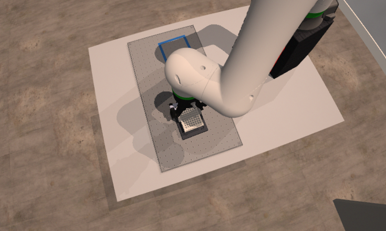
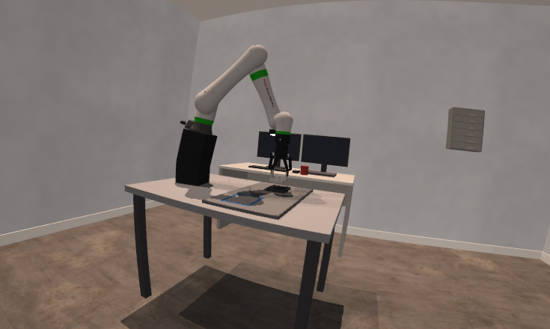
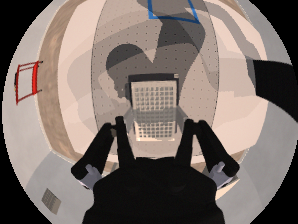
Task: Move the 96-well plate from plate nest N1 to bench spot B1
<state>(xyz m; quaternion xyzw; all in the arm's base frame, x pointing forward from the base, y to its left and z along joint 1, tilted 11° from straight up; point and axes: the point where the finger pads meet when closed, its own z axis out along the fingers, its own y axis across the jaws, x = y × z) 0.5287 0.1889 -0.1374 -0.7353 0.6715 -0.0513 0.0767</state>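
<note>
The dark plate nest N1 is 8 cm below my hand. The rest, counted from my hand: white 96-well plate: 2 cm below.
</note>
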